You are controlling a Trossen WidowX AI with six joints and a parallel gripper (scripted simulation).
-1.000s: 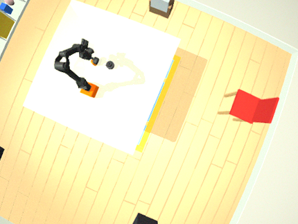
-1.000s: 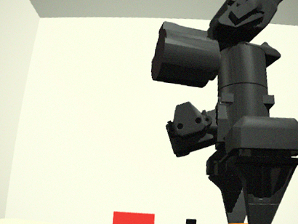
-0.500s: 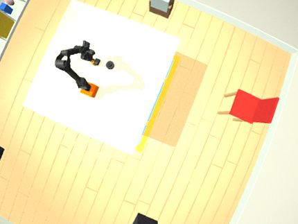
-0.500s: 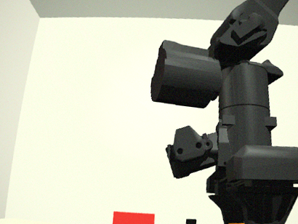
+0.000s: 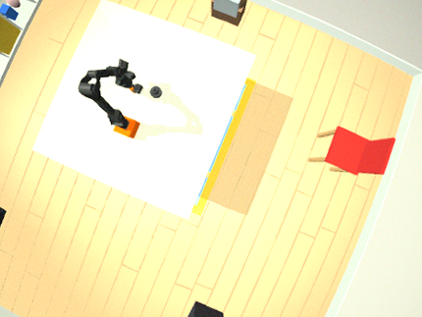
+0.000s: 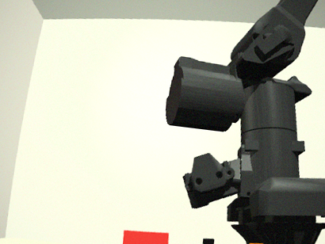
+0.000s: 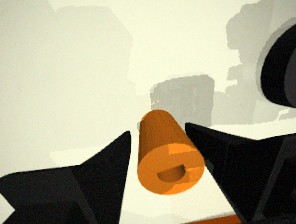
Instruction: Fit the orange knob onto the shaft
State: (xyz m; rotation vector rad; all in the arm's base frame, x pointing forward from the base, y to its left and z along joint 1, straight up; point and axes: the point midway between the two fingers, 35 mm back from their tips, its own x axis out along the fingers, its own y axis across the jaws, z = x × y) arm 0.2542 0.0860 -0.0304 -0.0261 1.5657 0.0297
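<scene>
Right now the dark shaft is 16 cm to the right of my gripper tip, 5 cm ahead of it and 2 cm above it. The rest, counted from my gripper tip: orange knob 2 cm above.
</scene>
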